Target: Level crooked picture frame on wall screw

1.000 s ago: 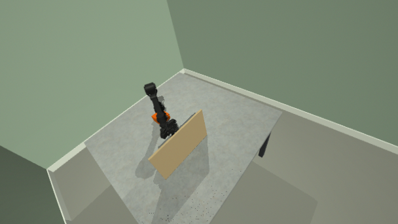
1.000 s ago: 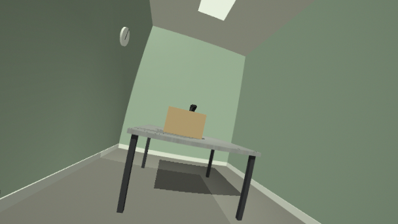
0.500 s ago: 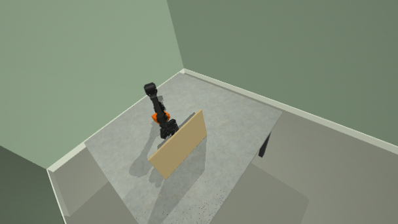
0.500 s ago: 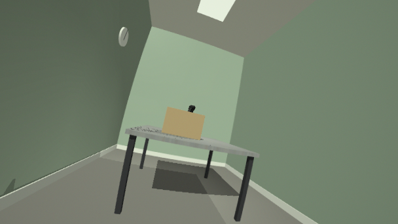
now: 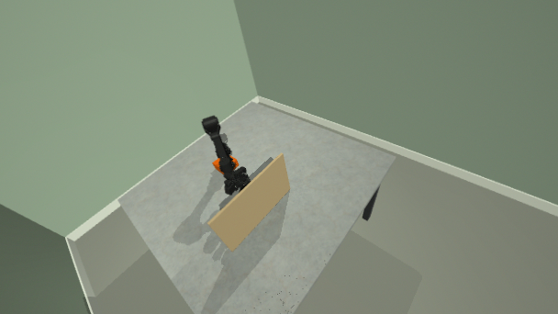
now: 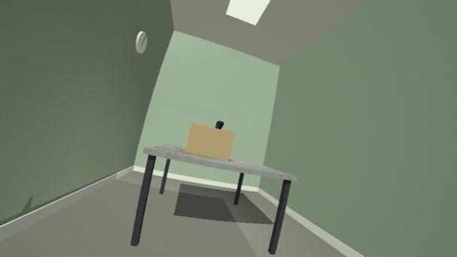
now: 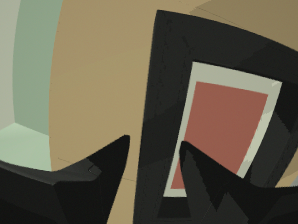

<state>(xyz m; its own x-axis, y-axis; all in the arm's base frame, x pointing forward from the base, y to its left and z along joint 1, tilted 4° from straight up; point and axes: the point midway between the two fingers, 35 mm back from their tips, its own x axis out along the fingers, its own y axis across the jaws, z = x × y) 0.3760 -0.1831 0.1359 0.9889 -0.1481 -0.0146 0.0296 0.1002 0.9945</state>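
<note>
Now: gripper tip 5 cm above the picture frame and 1 cm to the left of it. Round my gripper tip: tan wall board: 6 cm below, 2 cm to the right, 1 cm ahead.
</note>
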